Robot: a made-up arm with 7 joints.
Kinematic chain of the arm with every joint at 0, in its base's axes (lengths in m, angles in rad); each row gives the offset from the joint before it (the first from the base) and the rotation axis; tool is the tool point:
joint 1: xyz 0 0 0.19 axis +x
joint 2: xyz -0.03 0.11 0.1 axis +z
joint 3: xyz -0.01 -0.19 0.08 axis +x
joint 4: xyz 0 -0.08 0.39 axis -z
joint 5: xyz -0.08 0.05 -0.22 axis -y
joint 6: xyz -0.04 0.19 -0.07 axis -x
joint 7: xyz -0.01 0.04 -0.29 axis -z
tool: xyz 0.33 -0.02 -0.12
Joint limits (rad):
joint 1: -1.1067..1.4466
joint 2: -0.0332..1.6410
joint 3: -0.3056..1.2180
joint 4: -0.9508..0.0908
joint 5: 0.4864..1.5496
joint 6: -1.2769..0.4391
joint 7: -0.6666..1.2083
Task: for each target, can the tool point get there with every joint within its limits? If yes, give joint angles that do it. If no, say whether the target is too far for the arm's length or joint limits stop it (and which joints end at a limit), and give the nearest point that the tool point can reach.
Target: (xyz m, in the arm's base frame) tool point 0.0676 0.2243 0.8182
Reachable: yes | joints 0.3833 0.3723 0.0744 -0.3631 1.2516 -0.7063 0.2855
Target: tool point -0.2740 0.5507 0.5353
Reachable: yes | joints -0.7798 1.2879 0.5136 -0.4981 0.8026 -0.8531 -0.2150
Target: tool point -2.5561 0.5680 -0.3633
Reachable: no: too far | nearest point -0.6685 0.5524 0.1629 | short by 1.960 m
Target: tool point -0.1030 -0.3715 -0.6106
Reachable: no: joint limits stop it (at a limit: joint 1, joint 3, joint 4, joint 5, joint 6, joint 7) | nearest point -0.0910 -0.6217 -0.4221 | short by 0.314 m
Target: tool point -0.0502 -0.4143 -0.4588
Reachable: no: joint limits stop it (at a limit: joint 1, joint 3, joint 4, joint 5, joint 6, joint 7) | nearest point -0.0500 -0.6220 -0.4242 | short by 0.211 m
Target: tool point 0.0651 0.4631 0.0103
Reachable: yes | joints -0.6523 1.4163 -0.1120 -0.2262 0.6687 0.2882 -0.0022
